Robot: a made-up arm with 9 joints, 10 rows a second.
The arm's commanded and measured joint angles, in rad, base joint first. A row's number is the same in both.
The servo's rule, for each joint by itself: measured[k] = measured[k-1] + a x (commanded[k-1-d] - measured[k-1]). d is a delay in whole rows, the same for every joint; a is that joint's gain. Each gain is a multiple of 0.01, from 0.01 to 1. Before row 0 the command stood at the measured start. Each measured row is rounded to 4 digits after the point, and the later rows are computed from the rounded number. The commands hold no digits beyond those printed.
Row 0, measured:
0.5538 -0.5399 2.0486 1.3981 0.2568 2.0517 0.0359 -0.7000 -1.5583
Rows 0 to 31, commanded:
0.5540 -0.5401 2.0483 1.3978 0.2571 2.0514 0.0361 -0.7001 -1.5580
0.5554 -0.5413 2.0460 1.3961 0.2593 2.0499 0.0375 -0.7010 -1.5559
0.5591 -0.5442 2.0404 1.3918 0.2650 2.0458 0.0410 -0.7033 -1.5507
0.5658 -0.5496 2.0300 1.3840 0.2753 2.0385 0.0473 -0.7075 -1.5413
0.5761 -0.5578 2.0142 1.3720 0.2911 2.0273 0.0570 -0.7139 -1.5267
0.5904 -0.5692 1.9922 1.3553 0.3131 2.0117 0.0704 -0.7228 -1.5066
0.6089 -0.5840 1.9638 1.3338 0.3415 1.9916 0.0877 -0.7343 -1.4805
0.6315 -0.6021 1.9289 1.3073 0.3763 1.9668 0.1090 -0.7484 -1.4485
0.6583 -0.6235 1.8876 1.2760 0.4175 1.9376 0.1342 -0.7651 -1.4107
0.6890 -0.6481 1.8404 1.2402 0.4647 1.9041 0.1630 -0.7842 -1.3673
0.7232 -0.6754 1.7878 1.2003 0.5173 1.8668 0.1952 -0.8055 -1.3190
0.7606 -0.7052 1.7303 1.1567 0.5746 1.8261 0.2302 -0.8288 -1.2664
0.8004 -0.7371 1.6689 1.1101 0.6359 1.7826 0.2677 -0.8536 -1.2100
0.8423 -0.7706 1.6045 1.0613 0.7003 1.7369 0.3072 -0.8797 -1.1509
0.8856 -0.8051 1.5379 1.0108 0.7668 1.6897 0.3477 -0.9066 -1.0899
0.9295 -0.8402 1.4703 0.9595 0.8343 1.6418 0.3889 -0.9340 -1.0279
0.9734 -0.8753 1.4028 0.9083 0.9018 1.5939 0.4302 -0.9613 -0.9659
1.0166 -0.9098 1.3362 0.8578 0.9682 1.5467 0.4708 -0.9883 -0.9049
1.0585 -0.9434 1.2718 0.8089 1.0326 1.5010 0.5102 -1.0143 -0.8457
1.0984 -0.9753 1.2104 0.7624 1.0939 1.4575 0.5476 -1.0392 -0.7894
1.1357 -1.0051 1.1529 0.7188 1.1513 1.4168 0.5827 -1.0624 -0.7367
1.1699 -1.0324 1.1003 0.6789 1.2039 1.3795 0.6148 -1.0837 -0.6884
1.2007 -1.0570 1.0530 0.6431 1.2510 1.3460 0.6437 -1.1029 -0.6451
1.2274 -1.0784 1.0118 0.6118 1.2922 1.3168 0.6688 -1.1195 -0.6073
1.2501 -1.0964 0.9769 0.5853 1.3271 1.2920 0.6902 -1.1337 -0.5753
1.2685 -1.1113 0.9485 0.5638 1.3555 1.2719 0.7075 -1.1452 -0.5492
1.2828 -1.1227 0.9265 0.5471 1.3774 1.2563 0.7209 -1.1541 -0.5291
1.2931 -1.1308 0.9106 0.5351 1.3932 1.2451 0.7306 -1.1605 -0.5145
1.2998 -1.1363 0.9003 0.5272 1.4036 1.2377 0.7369 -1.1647 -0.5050
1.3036 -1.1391 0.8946 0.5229 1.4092 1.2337 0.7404 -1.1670 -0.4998
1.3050 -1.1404 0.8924 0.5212 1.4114 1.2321 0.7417 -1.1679 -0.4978
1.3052 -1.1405 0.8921 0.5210 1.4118 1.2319 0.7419 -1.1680 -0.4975
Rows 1 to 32, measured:
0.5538 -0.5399 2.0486 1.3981 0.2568 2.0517 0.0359 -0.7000 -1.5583
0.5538 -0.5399 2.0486 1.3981 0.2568 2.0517 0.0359 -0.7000 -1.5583
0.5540 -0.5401 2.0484 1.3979 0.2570 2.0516 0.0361 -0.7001 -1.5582
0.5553 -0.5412 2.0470 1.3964 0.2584 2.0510 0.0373 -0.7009 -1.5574
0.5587 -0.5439 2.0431 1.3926 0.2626 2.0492 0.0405 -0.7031 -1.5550
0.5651 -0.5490 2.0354 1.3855 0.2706 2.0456 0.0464 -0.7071 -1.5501
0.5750 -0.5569 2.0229 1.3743 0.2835 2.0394 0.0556 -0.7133 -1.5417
0.5889 -0.5680 2.0048 1.3585 0.3021 2.0300 0.0685 -0.7219 -1.5291
0.6069 -0.5824 1.9806 1.3380 0.3269 2.0169 0.0852 -0.7332 -1.5116
0.6290 -0.6001 1.9501 1.3125 0.3580 1.9999 0.1059 -0.7470 -1.4889
0.6554 -0.6212 1.9132 1.2822 0.3955 1.9787 0.1305 -0.7635 -1.4607
0.6856 -0.6454 1.8702 1.2473 0.4391 1.9533 0.1588 -0.7823 -1.4271
0.7194 -0.6724 1.8216 1.2083 0.4884 1.9239 0.1905 -0.8034 -1.3882
0.7565 -0.7019 1.7677 1.1655 0.5427 1.8906 0.2250 -0.8265 -1.3444
0.7960 -0.7336 1.7094 1.1195 0.6014 1.8539 0.2621 -0.8512 -1.2960
0.8377 -0.7669 1.6475 1.0712 0.6637 1.8141 0.3013 -0.8771 -1.2438
0.8808 -0.8013 1.5828 1.0211 0.7287 1.7718 0.3417 -0.9039 -1.1884
0.9246 -0.8363 1.5164 0.9700 0.7952 1.7276 0.3828 -0.9313 -1.1306
0.9685 -0.8714 1.4494 0.9188 0.8624 1.6821 0.4240 -0.9586 -1.0713
1.0118 -0.9060 1.3826 0.8682 0.9291 1.6361 0.4647 -0.9856 -1.0114
1.0538 -0.9397 1.3172 0.8190 0.9943 1.5902 0.5043 -1.0117 -0.9517
1.0939 -0.9717 1.2542 0.7720 1.0570 1.5451 0.5420 -1.0367 -0.8933
1.1315 -1.0018 1.1944 0.7278 1.1164 1.5015 0.5774 -1.0601 -0.8369
1.1661 -1.0293 1.1389 0.6872 1.1715 1.4600 0.6099 -1.0816 -0.7834
1.1972 -1.0542 1.0882 0.6506 1.2216 1.4212 0.6393 -1.1010 -0.7336
1.2244 -1.0760 1.0431 0.6184 1.2661 1.3857 0.6650 -1.1178 -0.6881
1.2475 -1.0944 1.0040 0.5909 1.3045 1.3538 0.6869 -1.1323 -0.6475
1.2664 -1.1096 0.9713 0.5684 1.3366 1.3260 0.7048 -1.1440 -0.6121
1.2812 -1.1214 0.9449 0.5507 1.3623 1.3023 0.7188 -1.1532 -0.5822
1.2919 -1.1299 0.9247 0.5378 1.3818 1.2829 0.7291 -1.1598 -0.5578
1.2990 -1.1357 0.9103 0.5290 1.3955 1.2675 0.7359 -1.1643 -0.5388
1.3031 -1.1388 0.9010 0.5239 1.4041 1.2560 0.7398 -1.1668 -0.5248
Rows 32 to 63, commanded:
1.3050 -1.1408 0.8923 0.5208 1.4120 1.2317 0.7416 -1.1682 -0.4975
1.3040 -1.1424 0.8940 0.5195 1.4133 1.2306 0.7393 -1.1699 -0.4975
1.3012 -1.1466 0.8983 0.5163 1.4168 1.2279 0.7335 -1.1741 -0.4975
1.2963 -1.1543 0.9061 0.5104 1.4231 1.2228 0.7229 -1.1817 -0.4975
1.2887 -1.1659 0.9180 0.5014 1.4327 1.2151 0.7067 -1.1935 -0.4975
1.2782 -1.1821 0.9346 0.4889 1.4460 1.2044 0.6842 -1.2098 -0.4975
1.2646 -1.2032 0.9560 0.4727 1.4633 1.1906 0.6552 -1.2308 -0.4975
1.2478 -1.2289 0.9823 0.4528 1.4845 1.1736 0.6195 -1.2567 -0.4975
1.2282 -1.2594 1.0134 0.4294 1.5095 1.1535 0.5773 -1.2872 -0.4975
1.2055 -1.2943 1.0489 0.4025 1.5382 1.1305 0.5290 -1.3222 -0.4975
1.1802 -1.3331 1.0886 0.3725 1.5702 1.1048 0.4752 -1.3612 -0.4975
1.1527 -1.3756 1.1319 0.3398 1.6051 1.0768 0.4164 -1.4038 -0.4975
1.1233 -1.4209 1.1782 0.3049 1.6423 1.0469 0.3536 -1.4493 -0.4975
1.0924 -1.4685 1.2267 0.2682 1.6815 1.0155 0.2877 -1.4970 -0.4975
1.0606 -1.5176 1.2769 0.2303 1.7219 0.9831 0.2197 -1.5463 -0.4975
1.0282 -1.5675 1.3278 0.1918 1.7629 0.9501 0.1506 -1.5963 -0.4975
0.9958 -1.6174 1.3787 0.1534 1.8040 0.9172 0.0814 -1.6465 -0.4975
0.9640 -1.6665 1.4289 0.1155 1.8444 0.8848 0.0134 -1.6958 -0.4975
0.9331 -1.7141 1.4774 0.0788 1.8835 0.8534 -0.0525 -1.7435 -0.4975
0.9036 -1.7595 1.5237 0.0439 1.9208 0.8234 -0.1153 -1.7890 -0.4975
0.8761 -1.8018 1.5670 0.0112 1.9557 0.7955 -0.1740 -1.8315 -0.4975
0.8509 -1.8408 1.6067 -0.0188 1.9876 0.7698 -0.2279 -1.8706 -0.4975
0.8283 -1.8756 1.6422 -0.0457 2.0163 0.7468 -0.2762 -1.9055 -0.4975
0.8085 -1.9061 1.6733 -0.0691 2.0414 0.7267 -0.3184 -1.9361 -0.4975
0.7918 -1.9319 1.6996 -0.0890 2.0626 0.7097 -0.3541 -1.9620 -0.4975
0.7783 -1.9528 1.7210 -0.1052 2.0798 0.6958 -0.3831 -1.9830 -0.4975
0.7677 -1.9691 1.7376 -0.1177 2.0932 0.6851 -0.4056 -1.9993 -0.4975
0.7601 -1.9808 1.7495 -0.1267 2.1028 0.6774 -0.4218 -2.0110 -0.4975
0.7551 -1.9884 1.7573 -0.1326 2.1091 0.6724 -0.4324 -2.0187 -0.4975
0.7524 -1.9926 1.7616 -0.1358 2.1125 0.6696 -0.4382 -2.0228 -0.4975
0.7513 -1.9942 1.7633 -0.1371 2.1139 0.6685 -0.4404 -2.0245 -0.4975
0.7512 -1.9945 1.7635 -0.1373 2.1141 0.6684 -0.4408 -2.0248 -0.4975
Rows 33 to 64, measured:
1.3048 -1.1402 0.8959 0.5217 1.4087 1.2479 0.7415 -1.1678 -0.5151
1.3052 -1.1405 0.8937 0.5211 1.4107 1.2425 0.7418 -1.1680 -0.5088
1.3050 -1.1408 0.8929 0.5209 1.4115 1.2388 0.7416 -1.1682 -0.5047
1.3041 -1.1422 0.8935 0.5197 1.4126 1.2360 0.7396 -1.1697 -0.5021
1.3015 -1.1462 0.8963 0.5169 1.4152 1.2332 0.7343 -1.1737 -0.5004
1.2968 -1.1535 0.9021 0.5115 1.4202 1.2297 0.7244 -1.1810 -0.4994
1.2895 -1.1647 0.9115 0.5031 1.4281 1.2247 0.7090 -1.1924 -0.4987
1.2793 -1.1804 0.9251 0.4913 1.4394 1.2178 0.6874 -1.2082 -0.4983
1.2661 -1.2009 0.9433 0.4759 1.4545 1.2086 0.6594 -1.2288 -0.4980
1.2496 -1.2261 0.9663 0.4567 1.4734 1.1967 0.6247 -1.2542 -0.4978
1.2303 -1.2561 0.9941 0.4340 1.4961 1.1820 0.5835 -1.2842 -0.4977
1.2080 -1.2905 1.0264 0.4079 1.5226 1.1645 0.5361 -1.3188 -0.4976
1.1830 -1.3288 1.0631 0.3785 1.5526 1.1442 0.4831 -1.3574 -0.4976
1.1557 -1.3709 1.1037 0.3464 1.5857 1.1213 0.4251 -1.3996 -0.4976
1.1265 -1.4159 1.1477 0.3120 1.6214 1.0960 0.3629 -1.4448 -0.4976
1.0958 -1.4632 1.1943 0.2756 1.6593 1.0686 0.2975 -1.4923 -0.4976
1.0641 -1.5122 1.2430 0.2380 1.6987 1.0395 0.2298 -1.5414 -0.4976
1.0318 -1.5620 1.2930 0.1997 1.7391 1.0091 0.1609 -1.5914 -0.4976
0.9994 -1.6119 1.3436 0.1613 1.7800 0.9779 0.0917 -1.6415 -0.4976
0.9675 -1.6610 1.3939 0.1233 1.8206 0.9462 0.0236 -1.6909 -0.4976
0.9365 -1.7088 1.4432 0.0864 1.8602 0.9146 -0.0426 -1.7388 -0.4976
0.9069 -1.7544 1.4907 0.0511 1.8984 0.8836 -0.1058 -1.7845 -0.4976
0.8792 -1.7971 1.5357 0.0180 1.9345 0.8536 -0.1651 -1.8273 -0.4976
0.8537 -1.8364 1.5776 -0.0125 1.9680 0.8251 -0.2197 -1.8667 -0.4976
0.8308 -1.8717 1.6157 -0.0401 1.9984 0.7985 -0.2689 -1.9020 -0.4976
0.8107 -1.9027 1.6497 -0.0642 2.0255 0.7741 -0.3120 -1.9330 -0.4976
0.7937 -1.9290 1.6791 -0.0848 2.0489 0.7522 -0.3486 -1.9594 -0.4976
0.7798 -1.9504 1.7038 -0.1017 2.0684 0.7330 -0.3786 -1.9809 -0.4976
0.7689 -1.9672 1.7237 -0.1150 2.0840 0.7167 -0.4021 -1.9976 -0.4976
0.7610 -1.9794 1.7389 -0.1247 2.0958 0.7033 -0.4192 -2.0098 -0.4976
0.7557 -1.9875 1.7498 -0.1313 2.1042 0.6928 -0.4307 -2.0179 -0.4976
0.7527 -1.9921 1.7568 -0.1350 2.1094 0.6849 -0.4372 -2.0224 -0.4976

